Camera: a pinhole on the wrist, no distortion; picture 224 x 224 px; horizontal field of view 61.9 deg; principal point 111.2 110.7 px. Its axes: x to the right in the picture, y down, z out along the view. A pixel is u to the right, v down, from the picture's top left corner.
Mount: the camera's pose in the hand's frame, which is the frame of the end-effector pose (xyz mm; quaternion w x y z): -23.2 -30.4 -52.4 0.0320 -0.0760 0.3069 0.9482
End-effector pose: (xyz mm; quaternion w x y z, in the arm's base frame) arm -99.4 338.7 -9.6 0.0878 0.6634 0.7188 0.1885
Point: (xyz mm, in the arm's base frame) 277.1 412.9 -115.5
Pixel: 73 66
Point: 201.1 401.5 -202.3
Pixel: 74 115
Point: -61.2 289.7 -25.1
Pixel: 149 110
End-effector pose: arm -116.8 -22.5 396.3 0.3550 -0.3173 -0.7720 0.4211
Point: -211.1 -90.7 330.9
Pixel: 76 192
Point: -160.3 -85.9 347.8
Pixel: 104 182
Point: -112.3 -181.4 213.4
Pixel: 208 132
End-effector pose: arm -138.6 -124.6 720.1 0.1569 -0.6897 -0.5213 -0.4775
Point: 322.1 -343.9 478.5
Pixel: 210 38
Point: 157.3 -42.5 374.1
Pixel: 169 169
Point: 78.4 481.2 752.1
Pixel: outside the picture
